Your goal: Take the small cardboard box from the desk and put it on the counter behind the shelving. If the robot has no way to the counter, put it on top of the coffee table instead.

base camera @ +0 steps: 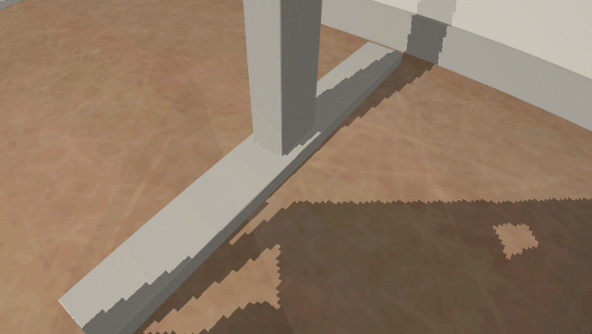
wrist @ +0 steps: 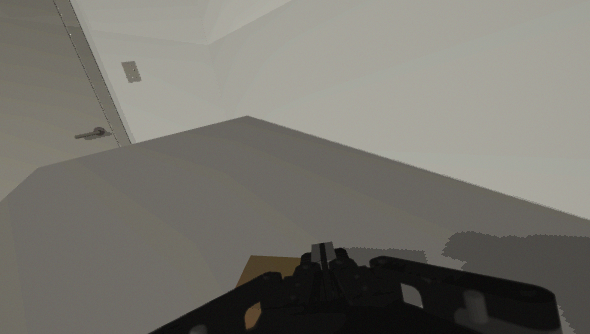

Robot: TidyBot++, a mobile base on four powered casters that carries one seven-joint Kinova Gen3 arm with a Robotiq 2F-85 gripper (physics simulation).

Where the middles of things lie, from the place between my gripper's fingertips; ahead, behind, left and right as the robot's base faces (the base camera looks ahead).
Labels:
Now: hand 70 mm above the small brown cardboard box [wrist: 257, 265], 30 mm to the right of it and 10 mm short of it.

